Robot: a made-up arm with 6 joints.
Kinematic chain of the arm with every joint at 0, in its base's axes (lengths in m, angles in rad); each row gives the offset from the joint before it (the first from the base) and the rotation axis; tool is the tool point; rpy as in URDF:
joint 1: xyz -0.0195 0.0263 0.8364 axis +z
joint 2: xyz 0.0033 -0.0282 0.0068 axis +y
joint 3: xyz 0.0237 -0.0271 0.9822 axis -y
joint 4: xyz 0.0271 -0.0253 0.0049 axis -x
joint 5: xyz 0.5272 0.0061 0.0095 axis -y
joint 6: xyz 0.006 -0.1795 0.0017 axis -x
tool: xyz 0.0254 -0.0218 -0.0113 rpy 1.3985 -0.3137 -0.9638
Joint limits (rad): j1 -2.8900..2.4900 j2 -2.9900..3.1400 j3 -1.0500..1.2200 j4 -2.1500..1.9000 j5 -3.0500..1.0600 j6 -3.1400..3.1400
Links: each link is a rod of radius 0.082 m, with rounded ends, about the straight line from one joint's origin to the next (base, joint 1, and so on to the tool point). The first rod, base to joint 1, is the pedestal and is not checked.
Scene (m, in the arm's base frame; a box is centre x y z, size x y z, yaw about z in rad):
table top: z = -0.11
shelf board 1: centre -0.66 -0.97 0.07 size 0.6 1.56 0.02 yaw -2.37
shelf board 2: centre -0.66 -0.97 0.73 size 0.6 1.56 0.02 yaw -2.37
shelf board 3: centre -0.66 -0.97 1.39 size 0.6 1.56 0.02 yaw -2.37
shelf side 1: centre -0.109 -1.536 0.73 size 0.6 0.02 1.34 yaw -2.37
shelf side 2: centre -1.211 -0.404 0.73 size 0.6 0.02 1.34 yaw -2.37
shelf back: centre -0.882 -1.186 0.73 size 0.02 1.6 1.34 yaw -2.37
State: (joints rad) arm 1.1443 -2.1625 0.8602 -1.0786 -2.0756 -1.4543
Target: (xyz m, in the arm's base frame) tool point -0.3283 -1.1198 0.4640
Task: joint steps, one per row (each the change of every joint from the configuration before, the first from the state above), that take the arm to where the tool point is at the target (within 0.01 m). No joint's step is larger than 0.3 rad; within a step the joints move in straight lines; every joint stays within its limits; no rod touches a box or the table.
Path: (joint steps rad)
1: 0.0200 -0.0883 -0.1706 -0.0198 -0.0030 0.0065
2: 0.0199 -0.0884 -0.1705 -0.0198 -0.0030 0.0065

